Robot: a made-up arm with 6 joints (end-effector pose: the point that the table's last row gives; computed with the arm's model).
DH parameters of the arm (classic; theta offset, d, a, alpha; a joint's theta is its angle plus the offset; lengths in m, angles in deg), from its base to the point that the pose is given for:
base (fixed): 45 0 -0.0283 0
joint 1: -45 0.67 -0.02 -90
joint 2: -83.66 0 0.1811 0
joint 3: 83.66 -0.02 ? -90
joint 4: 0 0.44 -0.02 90
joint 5: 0 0.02 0.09 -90
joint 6: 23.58 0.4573 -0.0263 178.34
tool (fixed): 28.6 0.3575 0 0
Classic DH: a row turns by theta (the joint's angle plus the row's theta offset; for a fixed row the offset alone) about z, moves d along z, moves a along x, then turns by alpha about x.
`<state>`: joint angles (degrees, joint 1 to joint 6).
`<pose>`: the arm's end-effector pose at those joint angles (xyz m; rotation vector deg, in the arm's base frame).
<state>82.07 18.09 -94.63 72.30 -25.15 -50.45</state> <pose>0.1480 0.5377 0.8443 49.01 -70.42 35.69</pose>
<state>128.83 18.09 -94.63 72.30 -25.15 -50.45</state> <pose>-0.3112 0.4845 0.8443 78.09 -48.39 72.61</pose>
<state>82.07 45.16 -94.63 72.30 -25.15 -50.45</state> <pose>0.1500 0.5517 0.5542 27.40 -55.46 47.83</pose>
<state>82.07 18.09 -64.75 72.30 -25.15 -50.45</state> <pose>0.1391 0.4738 0.5837 25.16 -53.82 48.94</pose>
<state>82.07 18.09 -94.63 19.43 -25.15 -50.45</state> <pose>0.0901 0.5550 0.8826 35.00 -107.20 75.88</pose>
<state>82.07 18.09 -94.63 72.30 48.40 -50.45</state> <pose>0.0285 0.5925 0.7940 73.78 -10.19 86.19</pose>
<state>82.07 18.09 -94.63 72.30 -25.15 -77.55</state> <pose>0.1549 0.5325 0.8343 32.17 -83.41 56.79</pose>
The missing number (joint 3, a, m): 0.09
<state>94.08 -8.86 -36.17 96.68 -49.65 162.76</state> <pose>0.1070 0.3146 0.6139 -75.19 -48.96 155.04</pose>
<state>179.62 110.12 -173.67 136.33 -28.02 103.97</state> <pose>-0.5957 0.1170 0.3971 -5.86 49.59 -62.38</pose>
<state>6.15 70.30 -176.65 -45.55 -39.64 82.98</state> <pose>0.5109 0.1377 0.9805 61.30 -114.32 13.88</pose>
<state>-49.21 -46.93 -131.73 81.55 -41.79 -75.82</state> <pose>-0.2605 0.0846 1.2807 61.86 136.88 50.97</pose>
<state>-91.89 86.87 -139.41 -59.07 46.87 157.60</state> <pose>-0.0693 -0.6961 0.3589 47.18 34.81 146.05</pose>
